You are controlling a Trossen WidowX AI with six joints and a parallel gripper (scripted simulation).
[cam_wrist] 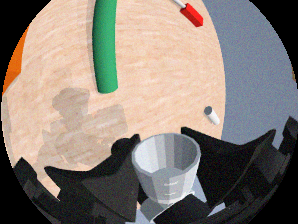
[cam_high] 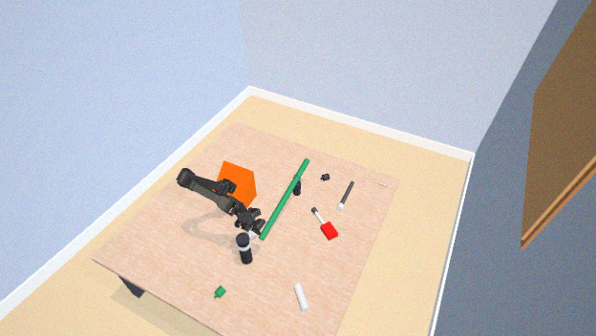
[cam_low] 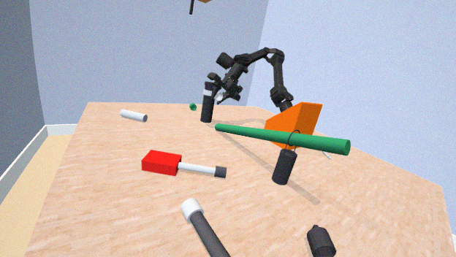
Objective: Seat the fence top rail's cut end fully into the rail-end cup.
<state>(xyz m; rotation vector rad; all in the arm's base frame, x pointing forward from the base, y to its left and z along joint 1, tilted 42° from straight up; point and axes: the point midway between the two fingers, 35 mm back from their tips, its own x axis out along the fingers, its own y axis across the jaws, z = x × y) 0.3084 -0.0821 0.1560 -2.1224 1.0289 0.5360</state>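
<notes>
The white rail-end cup lies 10 mm behind my gripper tip, 20 mm to the right of it and 30 mm above it. The rest, counted from my gripper tip: small green piece 320 mm to the right, 110 mm below; then red-headed tool 190 mm ahead, 330 mm to the left, 110 mm below; then white cylinder 340 mm ahead, 110 mm to the right, 110 mm below.
</notes>
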